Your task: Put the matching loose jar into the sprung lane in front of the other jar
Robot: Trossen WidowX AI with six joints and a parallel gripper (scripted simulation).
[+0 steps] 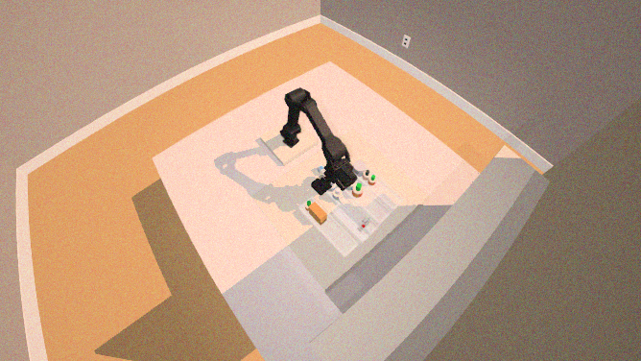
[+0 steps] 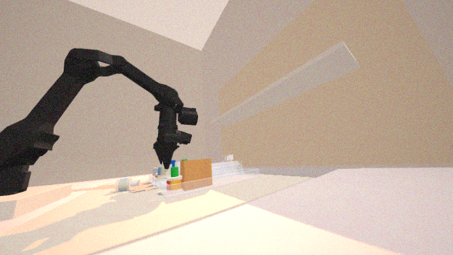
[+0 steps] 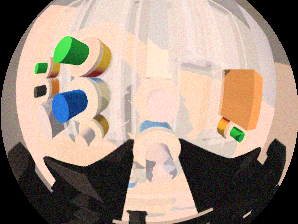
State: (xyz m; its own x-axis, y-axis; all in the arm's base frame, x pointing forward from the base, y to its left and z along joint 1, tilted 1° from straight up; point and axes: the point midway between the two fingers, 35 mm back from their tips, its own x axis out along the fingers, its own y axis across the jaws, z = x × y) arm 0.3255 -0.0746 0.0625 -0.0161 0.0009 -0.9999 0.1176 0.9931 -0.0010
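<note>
Now: gripper tip 9 cm past the pale jar, 5 cm to the right of it and 3 cm above it. Also, from my gripper tip: orange box: 4 cm ahead, 13 cm to the right, 1 cm below; clear lane rack: 14 cm ahead, 4 cm to the right, 3 cm below; red-marked thing: 22 cm ahead, 7 cm to the right, 2 cm above.
</note>
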